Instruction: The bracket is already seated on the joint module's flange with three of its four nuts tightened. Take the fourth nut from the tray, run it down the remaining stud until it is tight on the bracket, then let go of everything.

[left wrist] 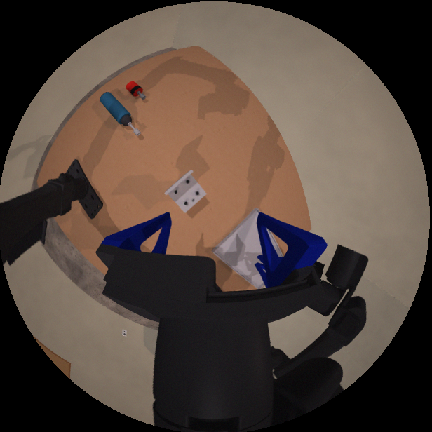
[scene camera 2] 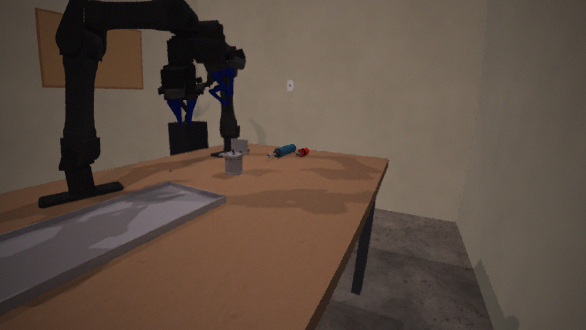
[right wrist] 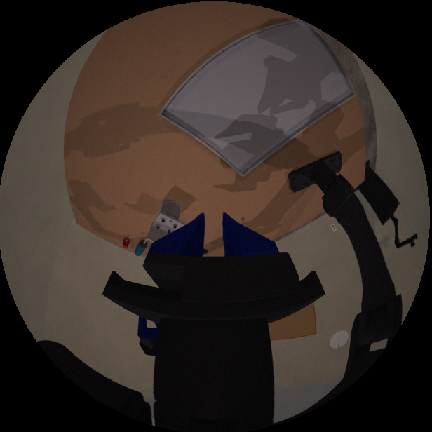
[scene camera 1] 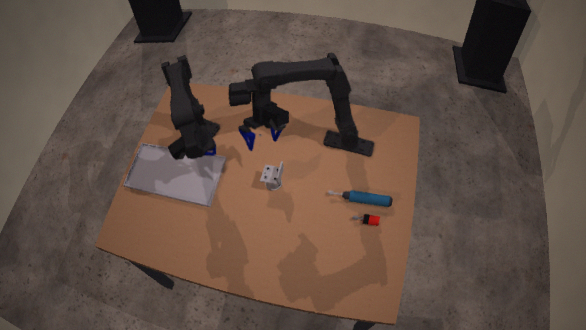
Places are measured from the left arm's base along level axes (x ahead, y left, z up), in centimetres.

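Where they show: left gripper, between the fingertips: (scene camera 2: 228, 100) (scene camera 1: 262, 145); right gripper, between the fingertips: (scene camera 2: 185, 125) (scene camera 1: 213, 152); left arm's base, origin of its link: (scene camera 1: 349, 144); right arm's base, origin of its link: (scene camera 2: 83, 195).
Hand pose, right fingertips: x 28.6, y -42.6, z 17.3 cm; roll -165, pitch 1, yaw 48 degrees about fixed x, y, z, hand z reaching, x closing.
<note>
Each offset is from my right fingertips to the top centre of the thing.
The white bracket (scene camera 1: 270, 173) (scene camera 2: 240, 146) (left wrist: 186, 192) (right wrist: 162, 227) sits on the grey joint module @(dx -3.3, dy +19.8, dz -9.9 cm) (scene camera 1: 274, 186) (scene camera 2: 233, 165) (right wrist: 171, 208). Its dark studs and nuts are too small to tell apart. A tiny dark piece, perhaps the nut @(dx -22.4, dy +7.2, dz -16.8 cm) (scene camera 1: 260, 134) (scene camera 2: 170, 170) (right wrist: 243, 218), lies on the table outside the tray @(dx +5.0, dy -21.6, dz -15.7 cm) (scene camera 1: 175, 175) (scene camera 2: 145, 212) (right wrist: 225, 80). No nut shows in the tray. My left gripper (scene camera 1: 263, 144) (scene camera 2: 220, 98) (left wrist: 213, 216) is wide open and empty, above the table behind the bracket. My right gripper (scene camera 2: 185, 124) (right wrist: 213, 217) is shut and empty, fingertips nearly together, high near the tray.
A blue screwdriver @(dx -5.8, dy +52.6, dz -13.2 cm) (scene camera 1: 370, 198) (scene camera 2: 285, 150) (left wrist: 115, 107) (right wrist: 141, 247) and a short red driver @(dx +2.1, dy +56.6, dz -13.9 cm) (scene camera 1: 371, 220) (scene camera 2: 303, 152) (left wrist: 134, 89) (right wrist: 126, 243) lie at the right of scene camera 1. Both arms stand along the table's far edge there, their grippers fairly close together.
</note>
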